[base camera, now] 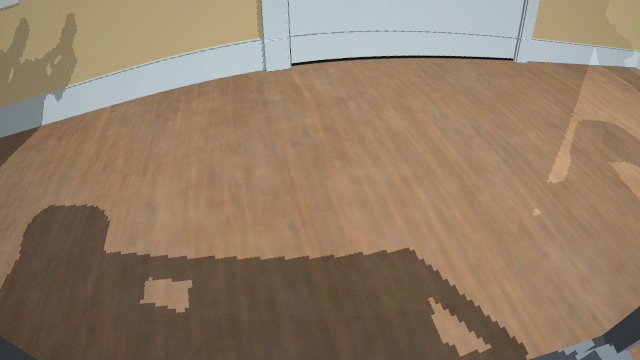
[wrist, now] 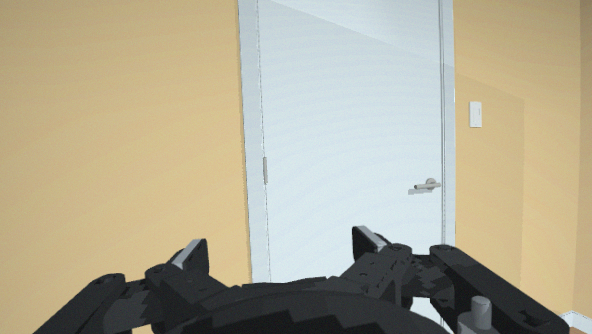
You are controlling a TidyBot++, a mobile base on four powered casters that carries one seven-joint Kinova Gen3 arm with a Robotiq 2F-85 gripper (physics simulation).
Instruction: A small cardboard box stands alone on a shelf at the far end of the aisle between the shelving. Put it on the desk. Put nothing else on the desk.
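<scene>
My gripper is open, with its two fingers wide apart at the bottom of the wrist view and nothing between them. It points toward a wall with a white door. The small cardboard box, the shelf and the desk do not show in either view.
A white door with a lever handle is set in the yellow wall. A white switch is right of it. The wooden floor carries shadows in front of the base.
</scene>
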